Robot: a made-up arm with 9 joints.
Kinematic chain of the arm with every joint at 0, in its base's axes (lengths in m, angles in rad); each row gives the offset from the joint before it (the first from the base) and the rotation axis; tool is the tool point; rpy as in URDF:
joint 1: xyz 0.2 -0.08 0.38 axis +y
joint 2: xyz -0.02 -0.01 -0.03 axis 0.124 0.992 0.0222
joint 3: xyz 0 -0.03 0.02 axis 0.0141 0.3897 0.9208
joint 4: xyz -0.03 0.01 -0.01 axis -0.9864 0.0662 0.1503
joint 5: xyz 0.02 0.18 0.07 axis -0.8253 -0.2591 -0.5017
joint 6: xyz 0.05 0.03 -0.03 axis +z
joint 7: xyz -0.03 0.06 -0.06 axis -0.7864 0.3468 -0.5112
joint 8: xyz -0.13 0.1 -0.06 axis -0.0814 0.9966 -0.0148
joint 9: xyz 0 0.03 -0.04 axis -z
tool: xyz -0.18 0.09 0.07 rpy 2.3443 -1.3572 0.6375
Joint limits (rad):
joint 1: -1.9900..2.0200
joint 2: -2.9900..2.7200
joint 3: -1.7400..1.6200
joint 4: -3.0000..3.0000
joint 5: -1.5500..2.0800
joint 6: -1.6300..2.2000
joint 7: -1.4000..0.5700
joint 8: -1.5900..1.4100
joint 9: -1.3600..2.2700
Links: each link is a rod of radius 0.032 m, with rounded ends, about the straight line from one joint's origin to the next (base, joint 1, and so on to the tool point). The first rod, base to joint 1, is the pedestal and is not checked.
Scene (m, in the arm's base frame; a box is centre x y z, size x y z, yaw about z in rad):
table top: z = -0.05
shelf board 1: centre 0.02 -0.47 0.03 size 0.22 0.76 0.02 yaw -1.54
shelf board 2: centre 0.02 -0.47 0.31 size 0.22 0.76 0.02 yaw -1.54
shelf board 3: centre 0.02 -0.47 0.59 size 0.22 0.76 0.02 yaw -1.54
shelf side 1: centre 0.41 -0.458 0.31 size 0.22 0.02 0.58 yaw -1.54
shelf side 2: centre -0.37 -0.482 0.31 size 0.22 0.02 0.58 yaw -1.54
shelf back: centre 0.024 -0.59 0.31 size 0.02 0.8 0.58 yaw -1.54
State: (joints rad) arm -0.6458 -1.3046 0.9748 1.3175 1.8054 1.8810 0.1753 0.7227 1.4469
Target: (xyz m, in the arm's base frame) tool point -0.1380 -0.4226 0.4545
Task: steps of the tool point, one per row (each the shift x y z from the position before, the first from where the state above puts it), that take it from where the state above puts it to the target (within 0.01 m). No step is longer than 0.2 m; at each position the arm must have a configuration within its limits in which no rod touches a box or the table.
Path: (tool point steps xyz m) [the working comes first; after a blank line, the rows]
Joints at the target: 0.1601 -0.7749 1.4027 1.0345 1.6988 2.2000 -0.0235 0.6859 1.0527
Straight joint move there: touches shelf board 2.

1: -0.0774 0.0260 -0.0178
2: -0.0803 0.0562 0.0035
3: -0.0529 0.0148 0.0543
4: -0.0496 0.0469 0.0961
5: 0.0073 0.0655 0.1455
6: -0.0209 -0.0699 -0.0050
7: 0.0031 -0.0712 0.0008
8: 0.0242 -0.0651 0.0042

